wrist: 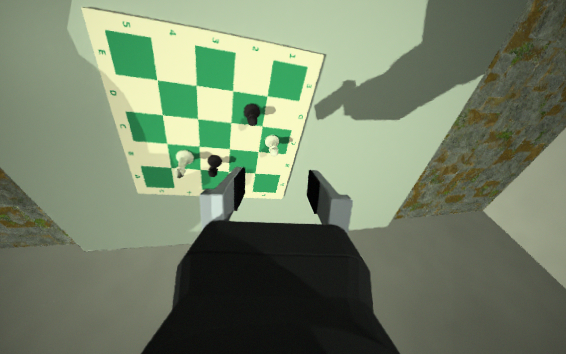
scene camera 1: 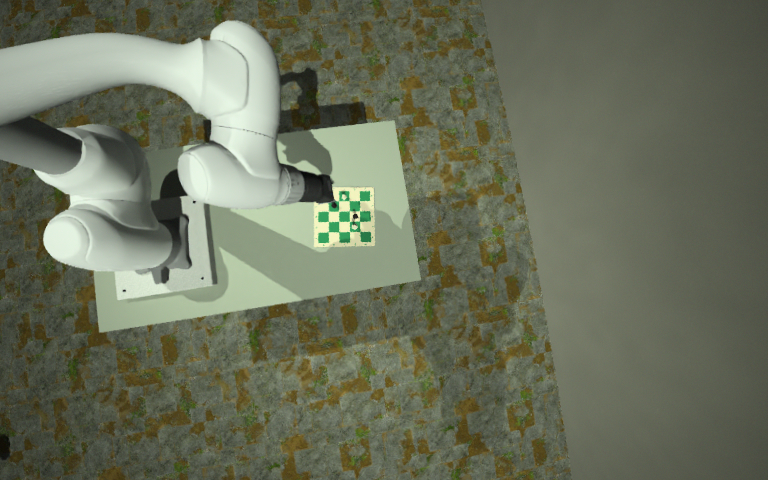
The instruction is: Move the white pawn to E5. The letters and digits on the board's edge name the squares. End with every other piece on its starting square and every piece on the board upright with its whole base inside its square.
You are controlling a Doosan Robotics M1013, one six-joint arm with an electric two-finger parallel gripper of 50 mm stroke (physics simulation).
Labels:
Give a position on a chessboard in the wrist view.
At 171, 87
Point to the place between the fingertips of my gripper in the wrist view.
276, 181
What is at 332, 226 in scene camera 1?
A chessboard.

